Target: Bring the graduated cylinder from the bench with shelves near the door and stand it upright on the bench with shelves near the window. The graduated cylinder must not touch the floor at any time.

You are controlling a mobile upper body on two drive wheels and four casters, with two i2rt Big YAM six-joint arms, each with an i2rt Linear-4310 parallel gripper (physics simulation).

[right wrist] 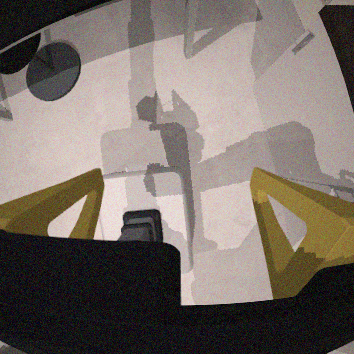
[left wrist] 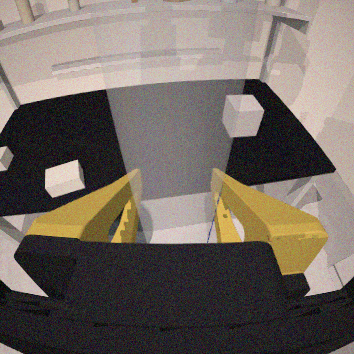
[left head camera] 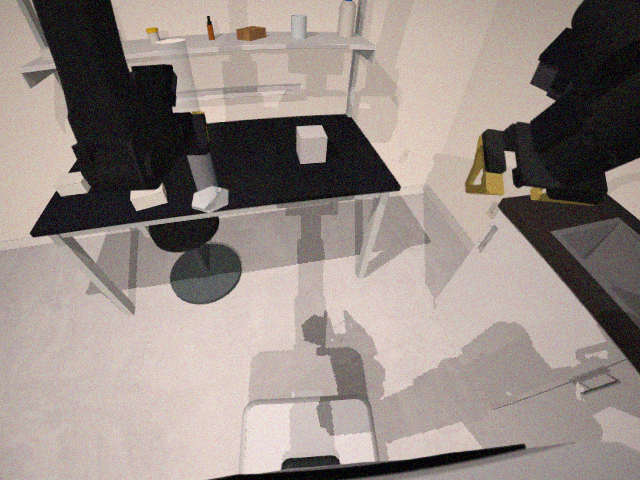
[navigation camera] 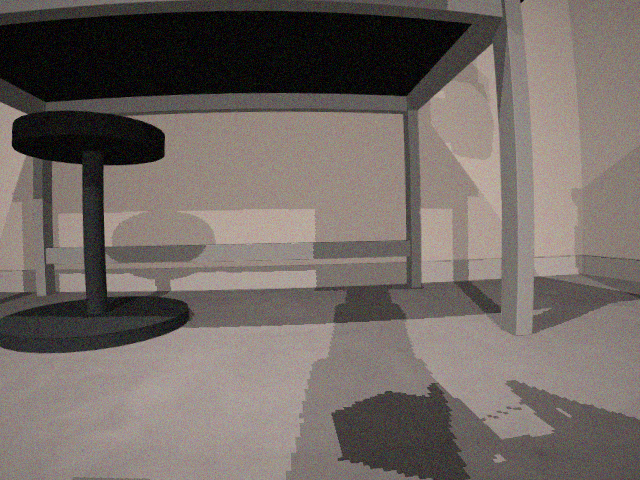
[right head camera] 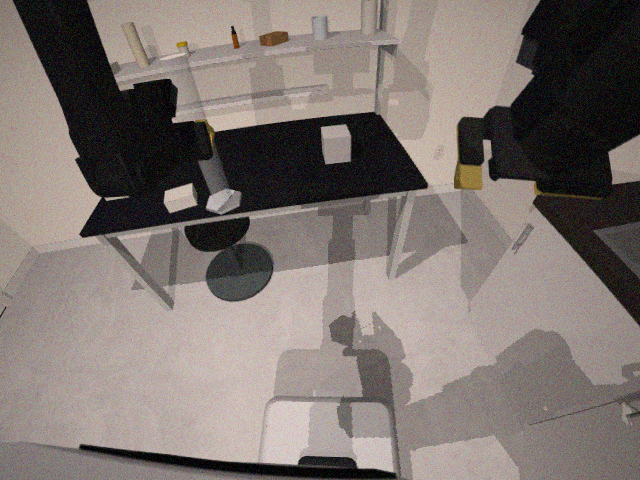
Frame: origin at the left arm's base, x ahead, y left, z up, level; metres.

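Seen in the pictures: left gripper, between the fingertips: (left wrist: 175, 176) (left head camera: 194, 125) (right head camera: 203, 132); right gripper, between the fingertips: (right wrist: 176, 175) (left head camera: 499, 191) (right head camera: 495, 186).
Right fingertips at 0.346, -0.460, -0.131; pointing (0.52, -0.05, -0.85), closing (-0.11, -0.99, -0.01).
Note:
Offsets run from my right fingertips to a thing's top centre, as dx, dy, dz. Level surfaces: height alone.
The graduated cylinder @(+0.248, +0.459, +0.105) (left head camera: 202, 171) (right head camera: 212, 171) (left wrist: 170, 130) is a translucent grey tube with a pale hexagonal base at its lower end. My left gripper (left head camera: 201, 131) (right head camera: 209, 132) (left wrist: 175, 176) is shut on the tube. The base is lowest and overlaps the front edge of the black bench @(dz -0.516) (left head camera: 258, 170) (right head camera: 268, 170) (left wrist: 55, 130) in both head views; its height above the bench cannot be told. A shelf (left head camera: 279, 47) (right head camera: 217, 55) runs behind this bench. No door or window shows to tell which bench it is. My right gripper (left head camera: 518, 191) (right head camera: 509, 187) (right wrist: 176, 175) is open and empty, right of the bench.
A pale cube @(+0.917, +0.187, -0.386) (left head camera: 311, 144) (right head camera: 336, 144) (left wrist: 242, 116) and a white block @(+0.609, +0.849, -0.459) (left head camera: 148, 197) (right head camera: 180, 197) (left wrist: 65, 179) stand on the bench. A dark stool (left head camera: 205, 273) (right head camera: 239, 272) (navigation camera: 94, 232) stands beneath its front. A dark counter with a sink (left head camera: 547, 248) is at the right.

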